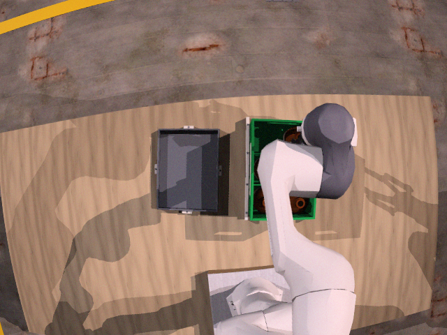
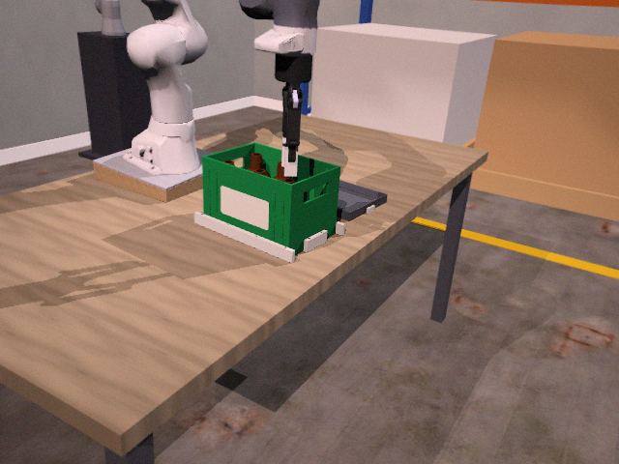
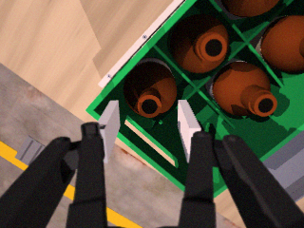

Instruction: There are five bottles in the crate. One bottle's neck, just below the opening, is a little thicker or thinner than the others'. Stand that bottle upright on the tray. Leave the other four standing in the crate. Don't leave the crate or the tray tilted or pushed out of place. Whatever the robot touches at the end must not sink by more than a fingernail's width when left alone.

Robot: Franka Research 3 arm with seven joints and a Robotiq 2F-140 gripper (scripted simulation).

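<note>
Now: the brown bottle 13 cm below my hand. Round my hand: dark grey tray (33 cm to the left, 20 cm below, 6 cm behind); green crate (13 cm below, 8 cm behind, 6 cm to the left).
</note>
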